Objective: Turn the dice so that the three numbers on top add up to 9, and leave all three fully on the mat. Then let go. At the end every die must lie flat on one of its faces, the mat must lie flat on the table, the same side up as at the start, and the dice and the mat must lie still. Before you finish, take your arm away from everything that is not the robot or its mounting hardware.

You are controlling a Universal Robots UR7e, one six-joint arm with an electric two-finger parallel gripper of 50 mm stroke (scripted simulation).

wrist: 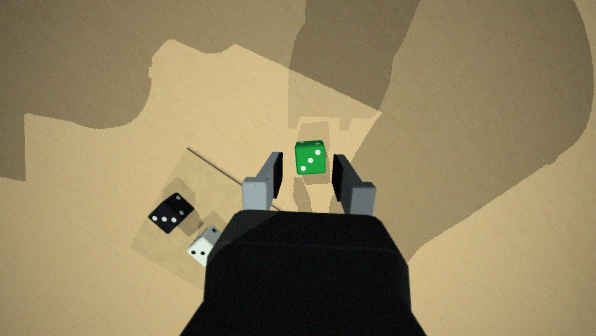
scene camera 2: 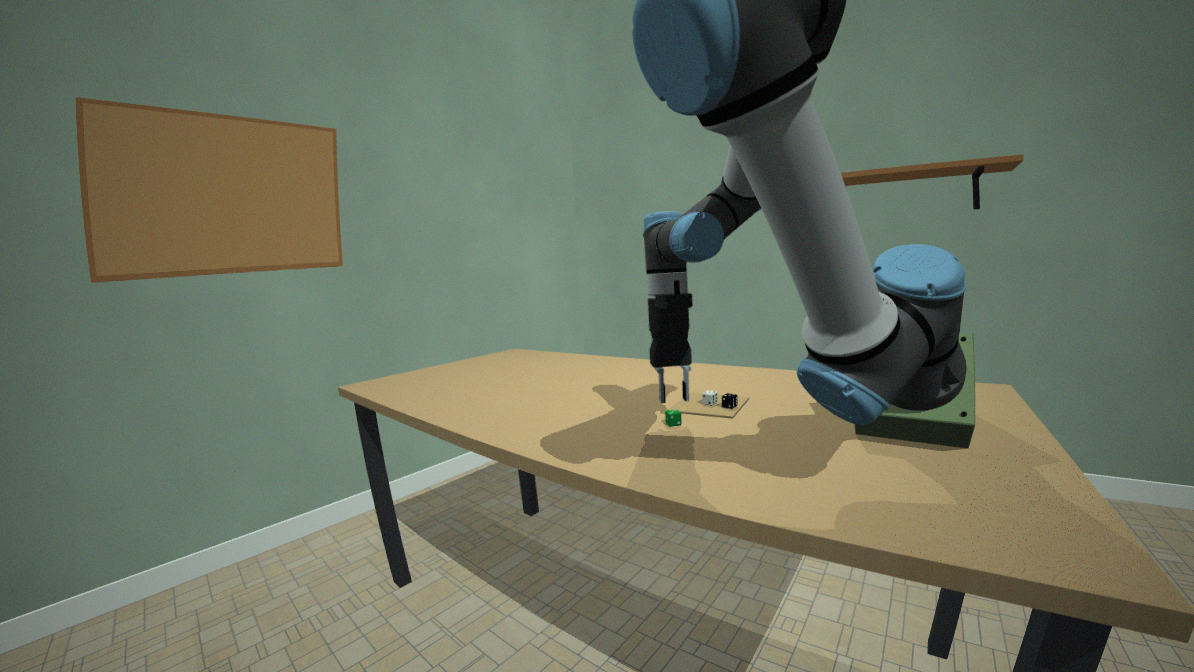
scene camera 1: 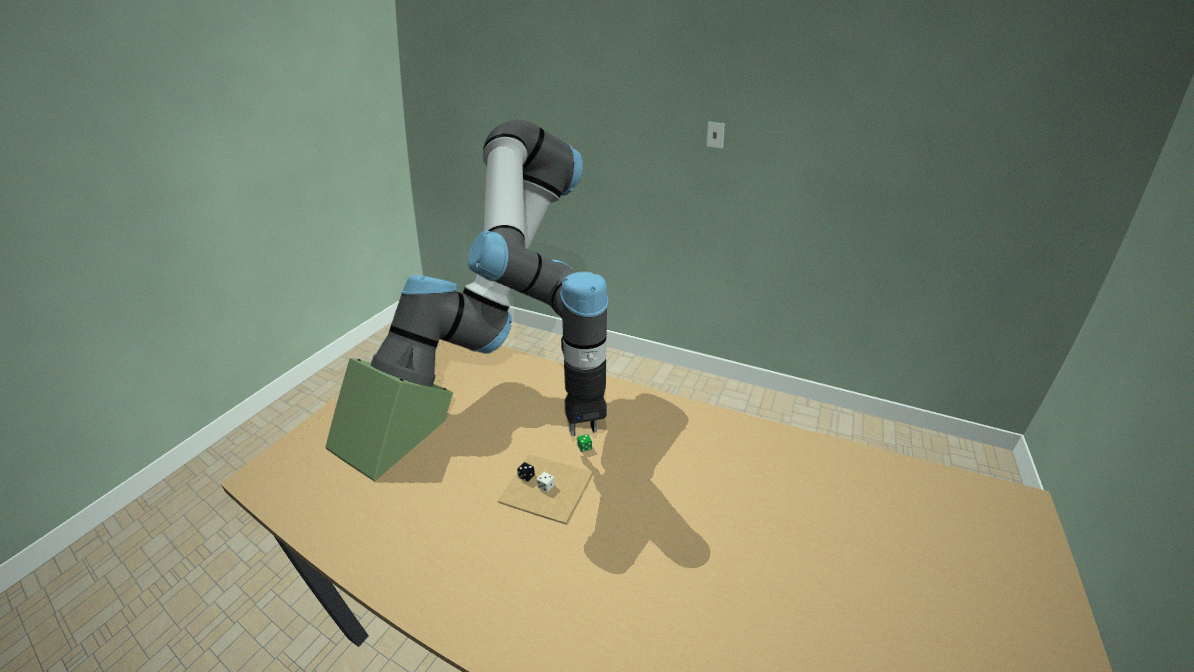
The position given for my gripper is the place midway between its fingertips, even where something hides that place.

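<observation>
Green die (wrist: 310, 155) visible. Tan mat (scene camera 2: 694, 406), (wrist: 216, 197) also visible. I see my gripper (scene camera 2: 674, 400), (wrist: 307, 167), (scene camera 1: 583, 431).
</observation>
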